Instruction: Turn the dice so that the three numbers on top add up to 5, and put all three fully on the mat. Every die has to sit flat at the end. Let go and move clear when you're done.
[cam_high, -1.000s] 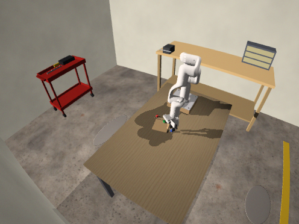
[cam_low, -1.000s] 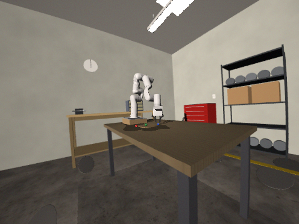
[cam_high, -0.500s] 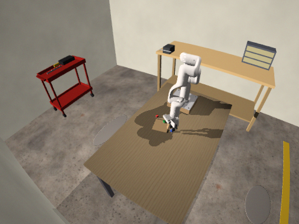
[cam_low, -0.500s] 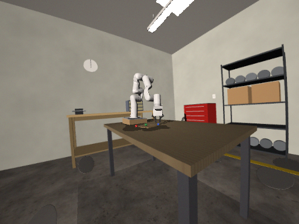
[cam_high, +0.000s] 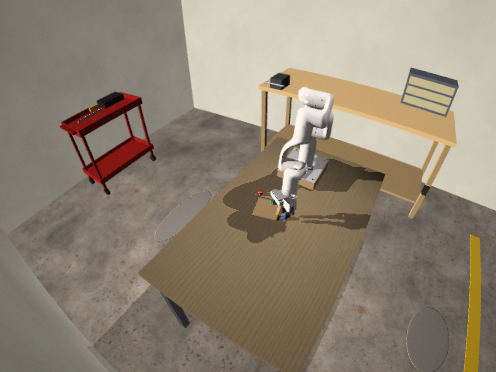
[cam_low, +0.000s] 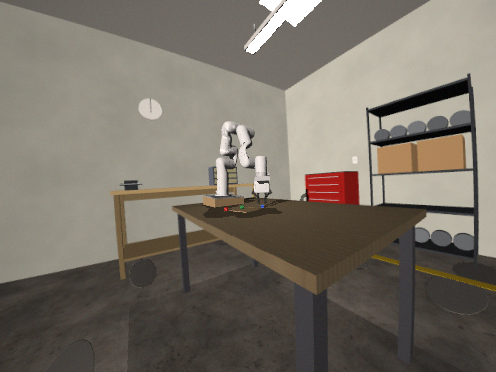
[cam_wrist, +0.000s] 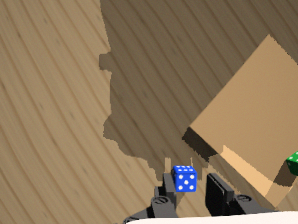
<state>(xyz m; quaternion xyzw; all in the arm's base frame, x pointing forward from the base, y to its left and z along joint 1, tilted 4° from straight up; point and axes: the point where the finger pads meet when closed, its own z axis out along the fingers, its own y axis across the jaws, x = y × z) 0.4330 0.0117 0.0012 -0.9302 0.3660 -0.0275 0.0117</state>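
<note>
Now: hand 40 mm above the blue die. From my hand the other things lie so: tan mat (120 mm to the right, 40 mm below, 30 mm behind); red die (200 mm to the right, 120 mm behind, 40 mm below); green die (110 mm to the right, 80 mm behind, 30 mm below).
</note>
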